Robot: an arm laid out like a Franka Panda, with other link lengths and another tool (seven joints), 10 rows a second.
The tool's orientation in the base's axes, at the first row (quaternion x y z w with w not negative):
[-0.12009, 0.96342, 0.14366, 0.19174]
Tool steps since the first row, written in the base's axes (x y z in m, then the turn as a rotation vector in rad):
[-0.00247, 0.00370, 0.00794, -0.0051, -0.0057, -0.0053]
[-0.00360, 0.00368, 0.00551, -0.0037, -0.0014, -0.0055]
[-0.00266, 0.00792, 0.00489, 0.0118, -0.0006, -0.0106]
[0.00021, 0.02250, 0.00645, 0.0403, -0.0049, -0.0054]
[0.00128, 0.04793, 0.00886, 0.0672, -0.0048, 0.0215]
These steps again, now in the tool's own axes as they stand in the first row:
[-0.00164, 0.00598, -0.00666, 0.0077, -0.0051, 0.0011]
[0.00036, 0.00572, -0.00490, 0.0058, -0.0015, 0.0032]
[-0.00098, 0.00926, -0.00266, -0.0062, -0.0064, 0.0131]
[-0.00676, 0.02235, 0.00163, -0.0331, -0.0173, 0.0167]
[-0.01318, 0.04625, 0.00806, -0.0682, -0.0188, 0.0019]

